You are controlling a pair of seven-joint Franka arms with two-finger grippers.
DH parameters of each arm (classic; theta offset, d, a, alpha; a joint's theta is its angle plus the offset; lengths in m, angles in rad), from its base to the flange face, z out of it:
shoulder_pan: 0 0.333 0 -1.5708
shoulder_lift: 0 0 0 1.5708
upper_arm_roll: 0 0.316 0.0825 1.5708
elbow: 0 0 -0.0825 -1.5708
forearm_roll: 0 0.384 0 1.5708
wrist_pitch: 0 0 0.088 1.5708
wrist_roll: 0 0.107 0 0
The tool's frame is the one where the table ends.
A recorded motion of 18 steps. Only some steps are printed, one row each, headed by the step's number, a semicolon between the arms.
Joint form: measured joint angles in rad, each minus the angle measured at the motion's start. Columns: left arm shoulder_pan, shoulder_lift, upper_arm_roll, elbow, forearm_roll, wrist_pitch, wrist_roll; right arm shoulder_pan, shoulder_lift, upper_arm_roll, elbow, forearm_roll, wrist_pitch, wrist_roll.
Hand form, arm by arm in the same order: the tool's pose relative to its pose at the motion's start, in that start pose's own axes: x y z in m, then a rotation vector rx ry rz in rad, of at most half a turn. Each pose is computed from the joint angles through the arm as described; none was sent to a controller.
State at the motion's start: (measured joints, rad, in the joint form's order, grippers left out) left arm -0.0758 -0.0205 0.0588 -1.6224 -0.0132 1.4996 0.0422; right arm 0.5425 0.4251 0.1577 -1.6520 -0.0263 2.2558 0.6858
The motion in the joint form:
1: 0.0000 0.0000 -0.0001 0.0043 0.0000 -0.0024 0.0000; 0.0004 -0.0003 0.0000 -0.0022 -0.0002 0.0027 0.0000
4: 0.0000 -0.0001 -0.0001 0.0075 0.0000 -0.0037 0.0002; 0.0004 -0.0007 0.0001 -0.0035 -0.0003 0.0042 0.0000
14: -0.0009 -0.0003 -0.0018 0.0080 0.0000 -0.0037 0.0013; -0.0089 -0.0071 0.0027 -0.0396 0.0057 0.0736 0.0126
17: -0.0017 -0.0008 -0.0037 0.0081 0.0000 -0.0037 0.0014; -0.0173 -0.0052 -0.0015 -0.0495 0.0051 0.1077 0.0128
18: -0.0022 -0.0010 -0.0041 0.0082 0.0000 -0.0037 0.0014; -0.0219 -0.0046 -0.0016 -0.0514 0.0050 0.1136 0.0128
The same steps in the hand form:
1: -0.0003 0.0001 -0.0018 0.0001 0.0019 0.0002; -0.0004 0.0000 0.0005 0.0004 0.0007 -0.0006
4: -0.0005 0.0001 -0.0032 0.0002 0.0039 0.0004; -0.0006 0.0000 0.0007 0.0008 0.0012 -0.0008
14: -0.0005 0.0015 -0.0035 0.0005 0.0045 0.0041; -0.0003 0.0048 0.0056 0.0293 0.0296 0.0216
17: -0.0006 0.0030 -0.0038 0.0008 0.0051 0.0069; 0.0052 0.0111 0.0077 0.0403 0.0498 0.0331
18: -0.0006 0.0035 -0.0039 0.0009 0.0054 0.0078; 0.0071 0.0136 0.0083 0.0418 0.0532 0.0376

